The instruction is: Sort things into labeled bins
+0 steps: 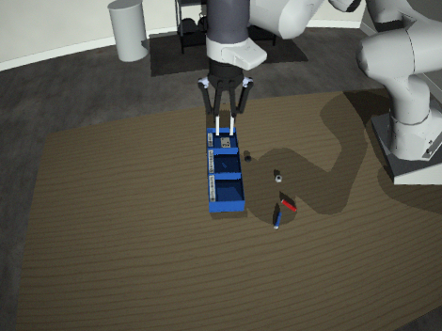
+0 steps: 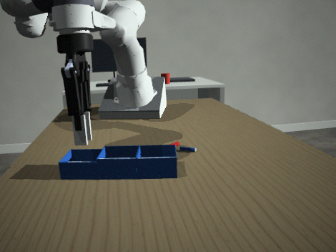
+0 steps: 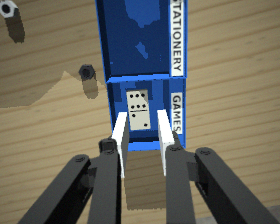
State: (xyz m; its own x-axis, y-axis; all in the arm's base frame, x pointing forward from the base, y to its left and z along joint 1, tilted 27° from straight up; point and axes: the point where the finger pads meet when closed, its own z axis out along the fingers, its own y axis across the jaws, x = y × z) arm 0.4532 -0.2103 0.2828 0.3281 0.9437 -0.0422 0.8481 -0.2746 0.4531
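My hand is 40 mm past the dark nut, 60 mm to the right of it and 100 mm above it. From my hand the other things lie so: red marker (70 mm behind, 240 mm to the left, 100 mm below); then white domino (10 mm behind, 90 mm below); then white nut (90 mm behind, 160 mm to the left, 100 mm below).
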